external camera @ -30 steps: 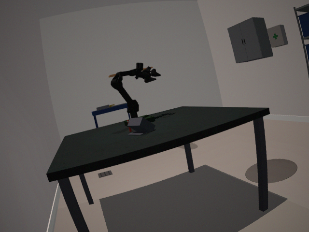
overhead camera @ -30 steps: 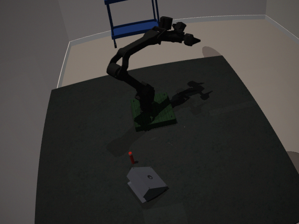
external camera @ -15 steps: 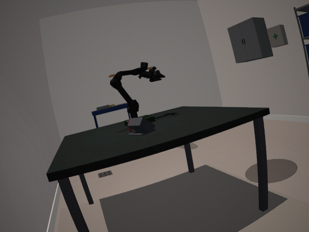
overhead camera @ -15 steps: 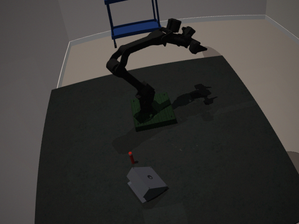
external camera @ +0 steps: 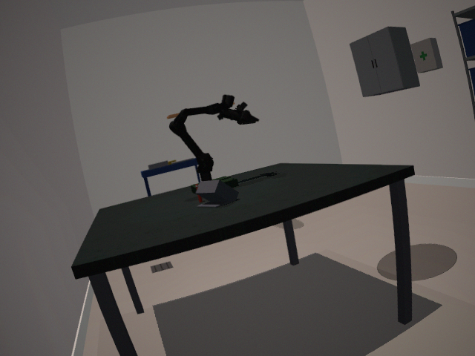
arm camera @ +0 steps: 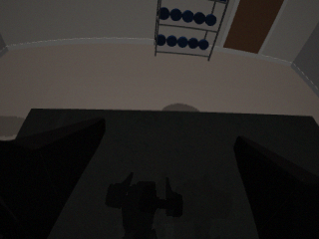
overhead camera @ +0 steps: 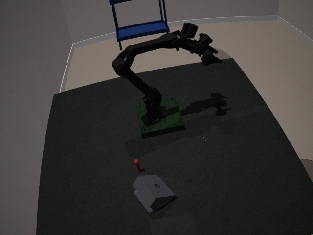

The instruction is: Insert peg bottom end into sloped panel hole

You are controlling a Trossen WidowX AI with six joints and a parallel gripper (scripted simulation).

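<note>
Now: gripper tip 43 cm to the left of the round red peg, 36 cm short of it and 25 cm above it. From my gripper tip the other things lie so: grey sloped panel 50 cm ahead, 37 cm to the right, 27 cm below.
</note>
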